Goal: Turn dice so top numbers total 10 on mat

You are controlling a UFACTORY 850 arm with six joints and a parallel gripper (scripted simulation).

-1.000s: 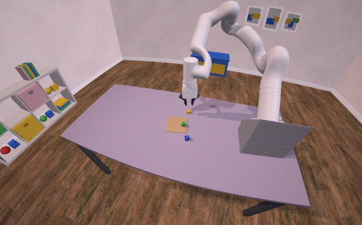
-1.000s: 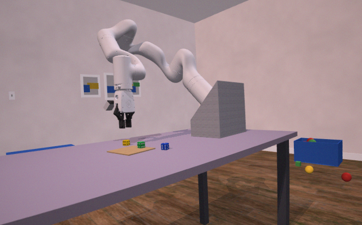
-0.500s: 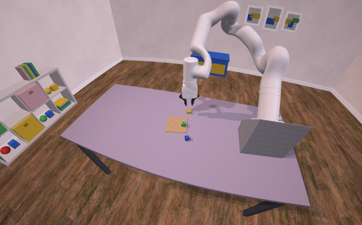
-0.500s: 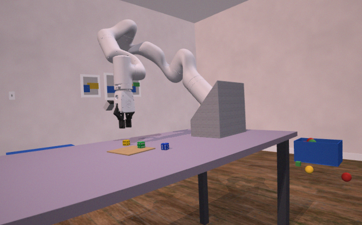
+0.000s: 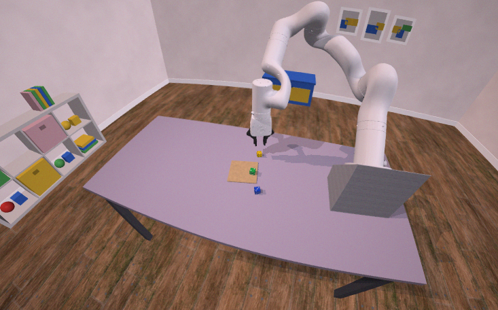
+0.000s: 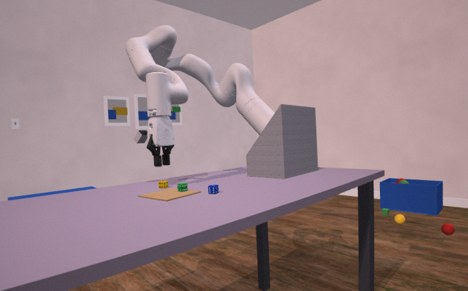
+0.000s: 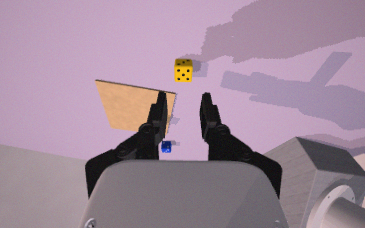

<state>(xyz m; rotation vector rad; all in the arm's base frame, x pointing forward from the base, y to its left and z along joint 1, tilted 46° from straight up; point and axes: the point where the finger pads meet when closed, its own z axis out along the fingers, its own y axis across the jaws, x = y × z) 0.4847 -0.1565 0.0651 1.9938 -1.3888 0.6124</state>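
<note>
Now: hand 90 mm above the yellow die. Also, from my hand: blue die: 240 mm to the left, 90 mm below, 40 mm behind; tan mat: 130 mm to the left, 100 mm below, 50 mm ahead; green die: 130 mm to the left, 80 mm below, 10 mm ahead.
</note>
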